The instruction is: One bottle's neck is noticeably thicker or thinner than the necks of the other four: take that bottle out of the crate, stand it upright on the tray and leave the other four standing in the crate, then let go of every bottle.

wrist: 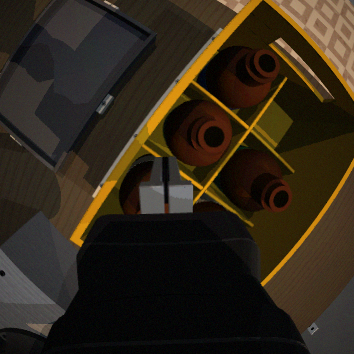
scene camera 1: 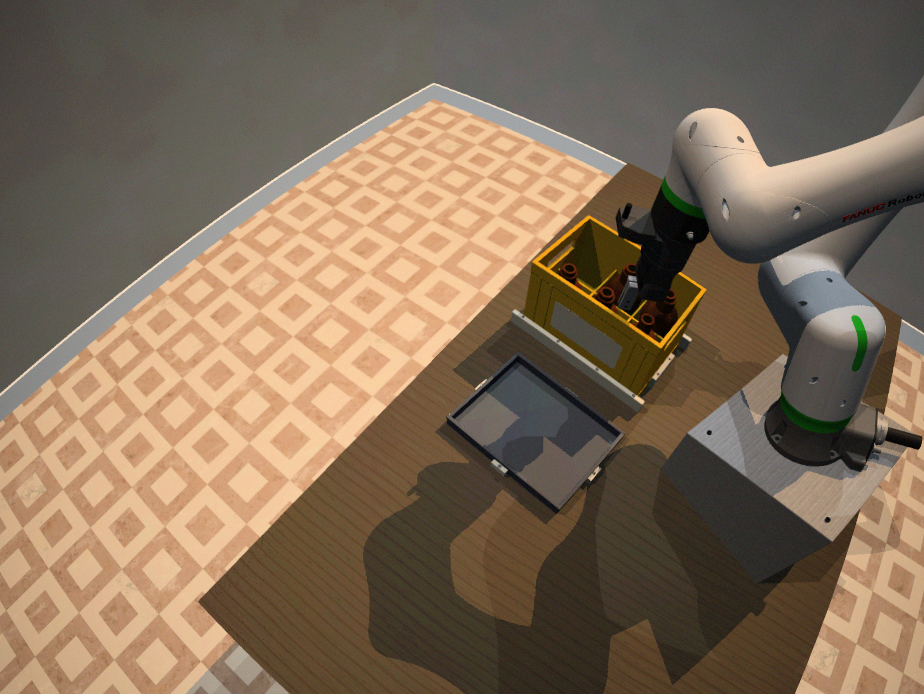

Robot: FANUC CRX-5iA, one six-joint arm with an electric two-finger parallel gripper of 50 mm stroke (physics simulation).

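Where they show: gripper, fingertip midpoint: (wrist: 165, 170) (scene camera 1: 623, 306); arm's base at its link origin: (scene camera 1: 806, 431).
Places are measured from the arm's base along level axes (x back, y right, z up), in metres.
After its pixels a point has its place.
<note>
Five brown bottles stand in the yellow crate (scene camera 1: 634, 366) @(y 0.030, x -0.313, z -0.089 m) (wrist: 199, 67) @(y 0.064, x -0.453, z -0.007 m). In the tray-side row are an end bottle (scene camera 1: 569, 274) @(y 0.102, x -0.488, z -0.022 m) (wrist: 235, 80) @(y 0.104, x -0.475, z -0.058 m), a middle bottle (scene camera 1: 606, 296) @(y 0.088, x -0.410, z -0.019 m) (wrist: 192, 137) @(y 0.086, x -0.404, z -0.029 m) and a bottle by the other end (scene camera 1: 646, 323) @(y 0.071, x -0.325, z -0.020 m) (wrist: 131, 187) @(y 0.058, x -0.334, z -0.062 m), partly hidden by the fingers in the wrist view. In the far row are a bottle (scene camera 1: 627, 274) @(y 0.171, x -0.396, z -0.028 m) (wrist: 252, 177) @(y 0.166, x -0.396, z -0.057 m) and another (scene camera 1: 667, 304) @(y 0.148, x -0.305, z -0.031 m) (wrist: 210, 206) @(y 0.150, x -0.343, z -0.086 m), mostly hidden by the gripper body. My gripper (scene camera 1: 628, 293) @(y 0.074, x -0.373, z -0.008 m) (wrist: 165, 170) @(y 0.074, x -0.373, z -0.008 m) is shut and empty over the crate. I cannot tell which neck differs. The dark tray (scene camera 1: 537, 418) @(y -0.101, x -0.428, z -0.177 m) (wrist: 75, 55) @(y -0.109, x -0.449, z -0.177 m) holds no bottle.
Yellow dividers (wrist: 220, 162) @(y 0.139, x -0.394, z -0.093 m) separate the bottles. A pale rail (scene camera 1: 575, 360) @(y 0.040, x -0.420, z -0.163 m) runs along the crate's foot on the tray side. Small clips (scene camera 1: 498, 467) @(y -0.225, x -0.440, z -0.167 m) (wrist: 105, 104) @(y -0.025, x -0.397, z -0.168 m) sit around the tray. The grey robot pedestal (scene camera 1: 746, 493) @(y -0.137, x -0.062, z -0.033 m) (wrist: 40, 255) @(y -0.030, x -0.164, z -0.100 m) stands beside both.
</note>
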